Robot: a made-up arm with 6 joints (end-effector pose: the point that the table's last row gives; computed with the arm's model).
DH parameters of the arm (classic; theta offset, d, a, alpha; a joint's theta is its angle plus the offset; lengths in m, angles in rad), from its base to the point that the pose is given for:
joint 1: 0 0.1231 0 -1.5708
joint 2: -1.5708 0 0.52 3.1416
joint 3: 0 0 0 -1.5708
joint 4: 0 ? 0 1.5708
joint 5: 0 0.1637 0 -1.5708
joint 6: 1.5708 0 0 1.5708
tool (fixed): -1.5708 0 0 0
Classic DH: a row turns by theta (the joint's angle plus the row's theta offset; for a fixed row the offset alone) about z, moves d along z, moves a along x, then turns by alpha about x.
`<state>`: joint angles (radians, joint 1 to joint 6).
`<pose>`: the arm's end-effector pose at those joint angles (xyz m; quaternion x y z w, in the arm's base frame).
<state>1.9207 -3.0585 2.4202 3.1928 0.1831 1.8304</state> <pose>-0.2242 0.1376 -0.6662 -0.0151 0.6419 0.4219 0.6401</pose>
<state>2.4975 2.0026 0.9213 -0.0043 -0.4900 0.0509</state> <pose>-0.4173 0.5181 -0.4198 -0.6758 0.2087 0.6759 0.2072</pose>
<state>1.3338 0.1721 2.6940 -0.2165 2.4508 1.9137</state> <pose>0.1107 -0.2225 0.8779 0.7729 0.1603 -0.6136 0.0174</pose>
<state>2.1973 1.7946 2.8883 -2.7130 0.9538 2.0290</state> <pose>-0.5525 0.5094 0.3035 0.3284 0.3047 0.7355 0.5083</pose>
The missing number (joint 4, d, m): -0.3682
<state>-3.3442 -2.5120 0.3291 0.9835 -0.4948 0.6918</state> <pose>0.7022 -0.0516 -0.3184 0.5948 -0.1335 0.2624 0.7480</pose>
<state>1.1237 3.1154 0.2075 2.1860 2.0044 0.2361</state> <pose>-0.2208 -0.2419 -0.6120 0.4656 0.4504 0.7544 0.1062</pose>
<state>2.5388 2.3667 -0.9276 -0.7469 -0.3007 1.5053</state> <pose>0.0543 0.1085 -0.0825 0.8215 -0.4258 0.0230 0.3785</pose>
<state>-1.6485 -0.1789 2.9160 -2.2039 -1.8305 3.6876</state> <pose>0.1318 0.4453 0.7838 0.4544 0.1972 -0.2857 0.8204</pose>
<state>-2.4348 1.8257 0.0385 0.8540 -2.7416 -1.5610</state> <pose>-0.4840 -0.2719 -0.3941 -0.1089 -0.7552 0.0721 0.6424</pose>
